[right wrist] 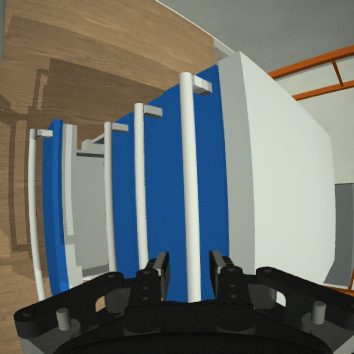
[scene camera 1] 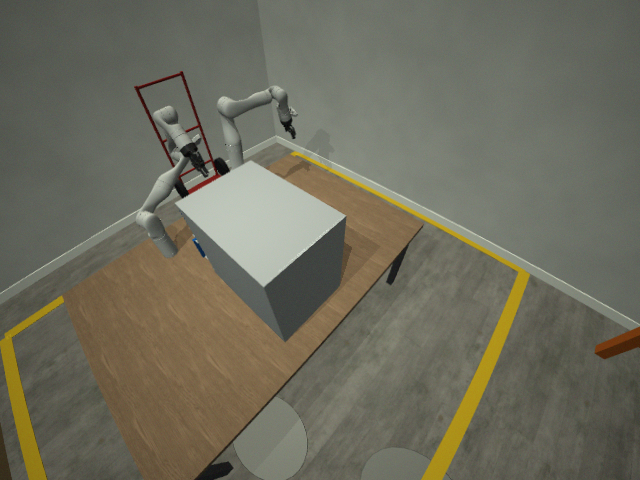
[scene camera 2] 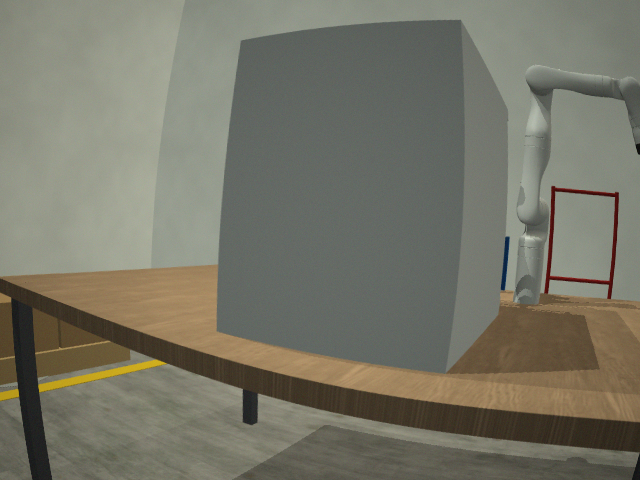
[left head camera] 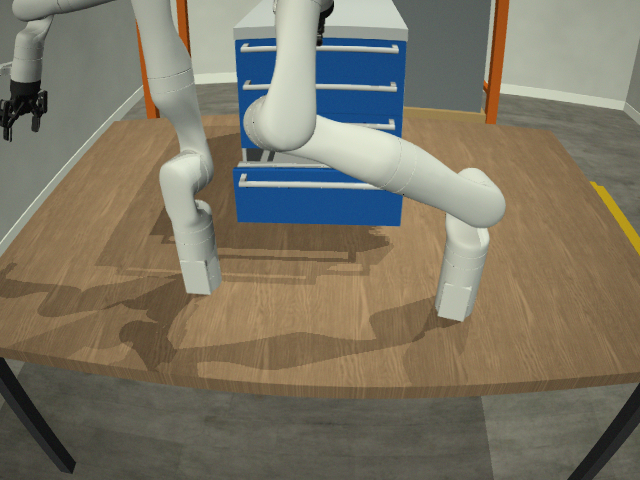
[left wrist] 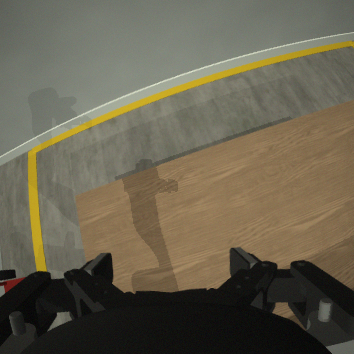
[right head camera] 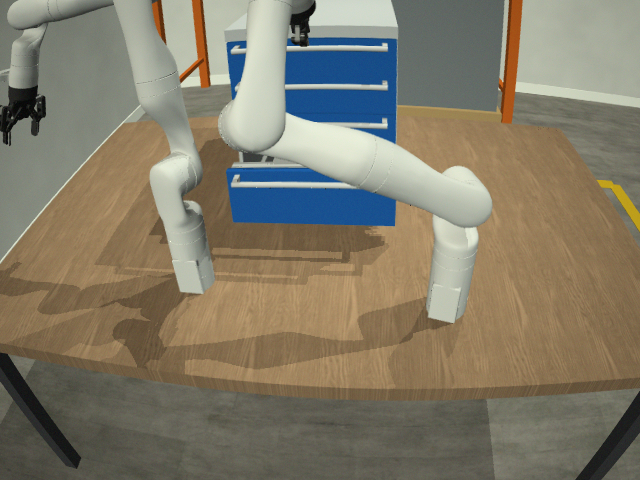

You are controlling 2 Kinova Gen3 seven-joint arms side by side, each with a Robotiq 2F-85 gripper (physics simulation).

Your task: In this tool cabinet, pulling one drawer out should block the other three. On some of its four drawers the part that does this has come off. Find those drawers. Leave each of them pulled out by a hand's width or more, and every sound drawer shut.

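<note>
The tool cabinet [left head camera: 361, 20] [scene camera 1: 258, 217] [scene camera 2: 336, 206] [right wrist: 290, 175] stands on the table. Its bottom drawer [left head camera: 310, 205] [right head camera: 310, 206] [right wrist: 52, 200] is pulled well out. The top drawer [left head camera: 356, 64] [right wrist: 165, 175], second drawer [left head camera: 356, 100] and third drawer [left head camera: 372, 118] look shut. My right gripper [left head camera: 320, 41] [right head camera: 299, 41] [scene camera 1: 205, 173] [right wrist: 189, 263] is open at the top drawer's handle [left head camera: 361, 49] [right wrist: 189, 150]; the bar runs between its fingers in the right wrist view, not gripped. My left gripper [left head camera: 21, 131] [right head camera: 20, 135] [scene camera 1: 293, 135] [left wrist: 170, 264] is open and empty, far left of the cabinet in the head views.
My right arm [left head camera: 361, 152] crosses in front of the lower drawers in the head views and hides parts of them. My left arm [left head camera: 178, 93] stands left of the cabinet. A red hand truck [scene camera 1: 201, 183] [scene camera 2: 552, 237] stands behind the table [scene camera 1: 134, 330] in scene camera 1.
</note>
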